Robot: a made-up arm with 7 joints. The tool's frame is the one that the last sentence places.
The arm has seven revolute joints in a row. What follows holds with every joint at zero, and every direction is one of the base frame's.
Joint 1 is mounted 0.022 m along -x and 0.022 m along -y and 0.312 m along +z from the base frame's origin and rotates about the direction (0, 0.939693, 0.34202).
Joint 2 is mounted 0.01 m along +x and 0.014 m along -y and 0.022 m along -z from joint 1 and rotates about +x.
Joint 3 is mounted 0.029 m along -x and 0.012 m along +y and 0.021 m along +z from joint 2 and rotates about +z.
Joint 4 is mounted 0.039 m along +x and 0.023 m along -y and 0.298 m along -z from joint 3 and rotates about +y.
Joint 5 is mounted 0.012 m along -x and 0.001 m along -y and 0.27 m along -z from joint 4 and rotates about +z.
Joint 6 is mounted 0.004 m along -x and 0.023 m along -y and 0.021 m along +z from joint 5 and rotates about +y.
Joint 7 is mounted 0.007 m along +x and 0.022 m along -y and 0.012 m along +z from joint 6 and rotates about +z.
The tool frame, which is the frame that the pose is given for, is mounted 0.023 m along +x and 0.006 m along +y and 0.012 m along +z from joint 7; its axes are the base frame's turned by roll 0, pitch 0 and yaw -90 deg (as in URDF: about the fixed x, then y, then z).
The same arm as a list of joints. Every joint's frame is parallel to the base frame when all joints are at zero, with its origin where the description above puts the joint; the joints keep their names.
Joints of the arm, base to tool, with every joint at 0 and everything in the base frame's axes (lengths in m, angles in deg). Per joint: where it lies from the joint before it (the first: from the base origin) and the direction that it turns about. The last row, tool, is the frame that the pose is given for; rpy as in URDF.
joint 1: axis 0 0.9397 0.342 origin -0.0220 -0.0220 0.3120
joint 2: axis 1 0 0 origin 0.0100 -0.0140 -0.0220
joint 3: axis 0 0 1 origin -0.0290 0.0120 0.0210
joint 4: axis 0 1 0 origin 0.0390 -0.0230 -0.2980
joint 5: axis 0 0 1 origin -0.0120 -0.0010 -0.2700
joint 6: axis 0 1 0 origin -0.0040 -0.0230 0.0210
joint 7: axis 0 0 1 origin 0.0070 -0.0220 0.0120
tool: origin 0.0230 0.0060 0.0120 rpy 0.00 0.00 -90.00

